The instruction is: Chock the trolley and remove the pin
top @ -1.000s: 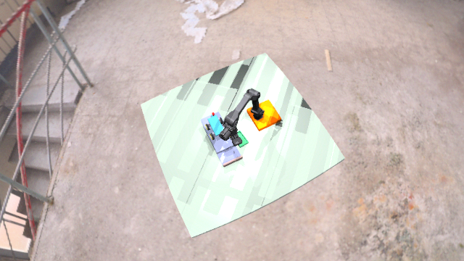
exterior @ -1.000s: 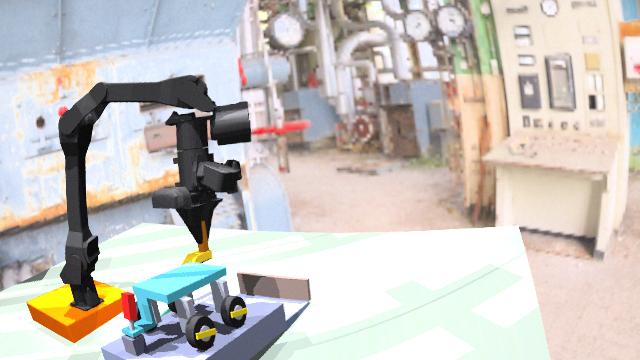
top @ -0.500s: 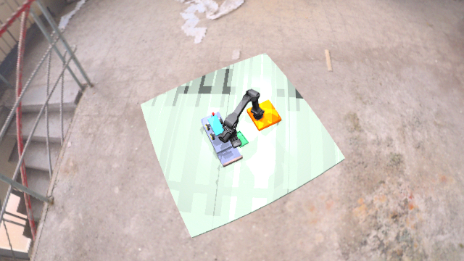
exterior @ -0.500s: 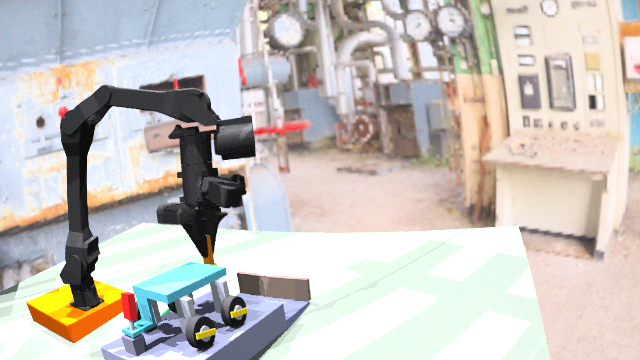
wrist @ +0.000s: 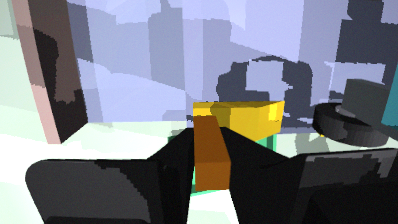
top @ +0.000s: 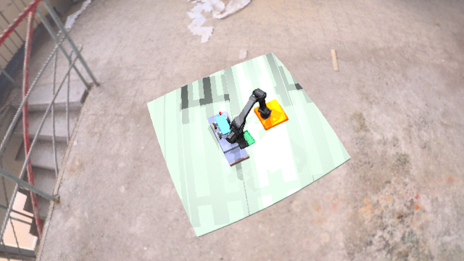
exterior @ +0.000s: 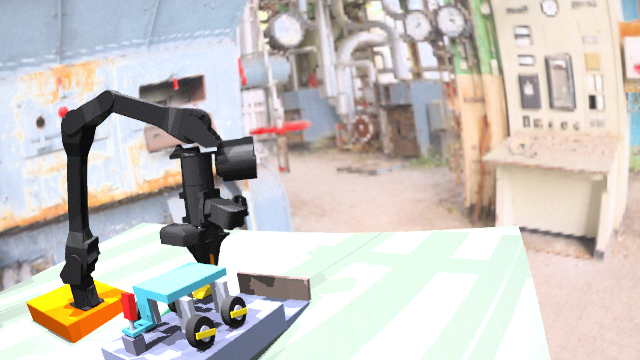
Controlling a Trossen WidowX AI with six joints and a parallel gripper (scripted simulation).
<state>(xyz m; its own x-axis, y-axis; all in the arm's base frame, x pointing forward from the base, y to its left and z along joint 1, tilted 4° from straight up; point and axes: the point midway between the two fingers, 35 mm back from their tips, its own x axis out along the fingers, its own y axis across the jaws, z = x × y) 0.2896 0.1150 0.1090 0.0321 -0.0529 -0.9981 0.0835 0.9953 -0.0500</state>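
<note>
Right now my gripper tip is 20 mm short of the red-headed stop pin, 250 mm to the left of it and 40 mm below it. From my gripper tip the other things lie so: trolley (40 mm ahead, 150 mm to the right, 20 mm above); then yellow chock (20 mm to the right, 10 mm below); then brown end wall (60 mm ahead, 110 mm to the left, 70 mm below).
</note>
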